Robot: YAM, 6 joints.
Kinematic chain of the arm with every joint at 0, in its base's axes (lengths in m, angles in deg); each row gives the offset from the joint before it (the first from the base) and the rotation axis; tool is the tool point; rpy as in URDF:
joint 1: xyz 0 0 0.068 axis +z
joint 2: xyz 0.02 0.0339 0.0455 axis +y
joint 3: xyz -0.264 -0.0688 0 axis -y
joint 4: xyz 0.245 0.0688 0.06 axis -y
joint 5: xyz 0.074 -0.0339 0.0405 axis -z
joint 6: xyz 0.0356 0 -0.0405 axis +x
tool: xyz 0 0 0 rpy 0 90 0
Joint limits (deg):
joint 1: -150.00..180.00
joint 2: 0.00..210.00
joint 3: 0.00..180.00
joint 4: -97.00..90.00
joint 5: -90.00..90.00
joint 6: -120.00..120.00
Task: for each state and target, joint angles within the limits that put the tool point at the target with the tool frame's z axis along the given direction. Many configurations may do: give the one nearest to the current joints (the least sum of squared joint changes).
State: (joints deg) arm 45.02 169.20 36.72 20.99 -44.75 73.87
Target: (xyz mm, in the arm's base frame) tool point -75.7 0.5 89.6 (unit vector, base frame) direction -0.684 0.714 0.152
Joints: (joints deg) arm 25.87 207.45 0.10 0.78 -70.15 73.87
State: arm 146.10 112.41 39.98 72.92 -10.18 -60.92
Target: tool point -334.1 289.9 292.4 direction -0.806 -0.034 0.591
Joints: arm 136.37 119.93 76.56 89.92 -35.50 -60.92
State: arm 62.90 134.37 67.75 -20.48 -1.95 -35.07
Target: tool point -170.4 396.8 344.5 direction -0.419 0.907 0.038
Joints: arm 113.10 101.39 80.35 23.22 -1.69 -35.07
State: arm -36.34 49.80 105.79 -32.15 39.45 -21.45
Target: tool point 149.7 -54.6 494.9 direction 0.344 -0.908 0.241
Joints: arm -9.21 52.09 69.78 8.74 57.23 -21.45
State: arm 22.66 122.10 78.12 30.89 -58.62 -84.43
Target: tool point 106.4 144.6 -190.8 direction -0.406 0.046 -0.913
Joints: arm 49.79 171.16 49.91 17.29 -19.86 -84.43
